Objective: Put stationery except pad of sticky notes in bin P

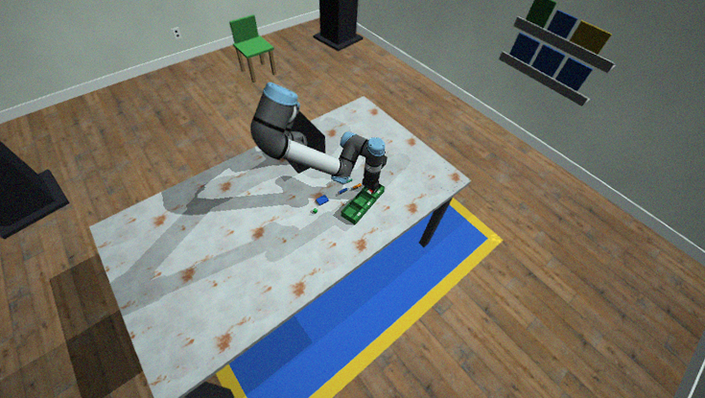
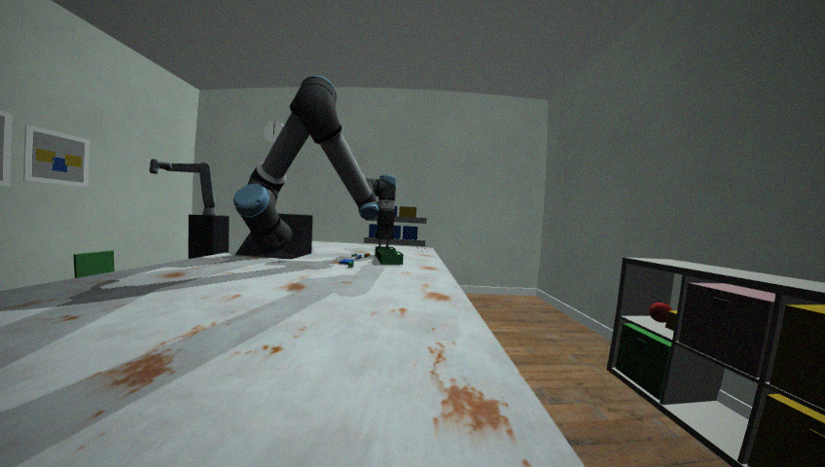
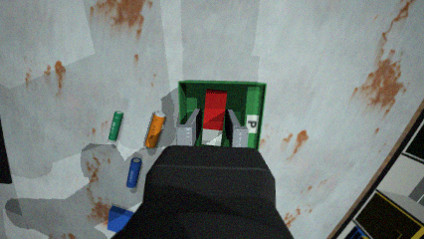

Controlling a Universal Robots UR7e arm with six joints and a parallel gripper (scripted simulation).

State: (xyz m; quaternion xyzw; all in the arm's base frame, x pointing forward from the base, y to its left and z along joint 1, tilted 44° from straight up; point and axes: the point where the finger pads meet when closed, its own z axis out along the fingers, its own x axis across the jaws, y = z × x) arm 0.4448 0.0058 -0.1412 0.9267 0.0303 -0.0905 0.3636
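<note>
My gripper is now 1 cm to the left of the red-and-white eraser and 2 cm above it. Also, from my hand: green bin 2 cm ahead, 8 cm to the right, 2 cm below; green marker 13 cm behind, 4 cm to the right, 3 cm below; orange marker 7 cm behind, 3 cm to the right, 3 cm below.
</note>
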